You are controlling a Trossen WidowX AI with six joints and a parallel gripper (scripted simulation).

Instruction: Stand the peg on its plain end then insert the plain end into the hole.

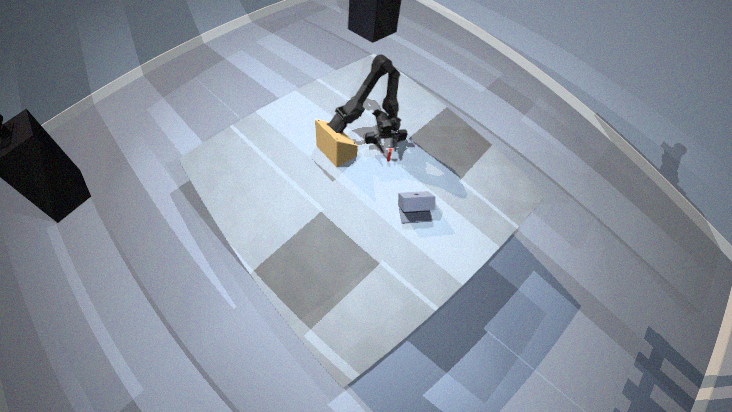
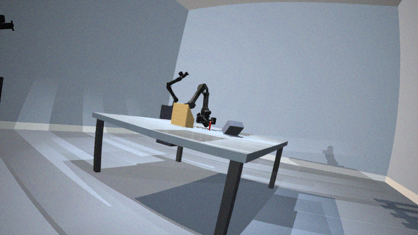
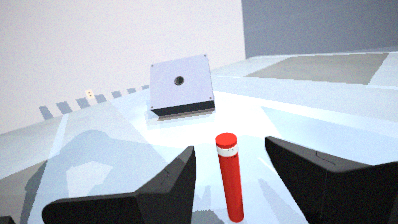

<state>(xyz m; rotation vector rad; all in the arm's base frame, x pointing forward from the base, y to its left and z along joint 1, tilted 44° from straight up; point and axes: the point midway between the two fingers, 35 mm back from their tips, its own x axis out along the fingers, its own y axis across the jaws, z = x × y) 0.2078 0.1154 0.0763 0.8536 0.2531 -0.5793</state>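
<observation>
My gripper tip is 10 mm to the right of the red peg and 10 mm above it. Round my gripper tip: grey panel block: 240 mm ahead, 100 mm to the right, 10 mm below.
</observation>
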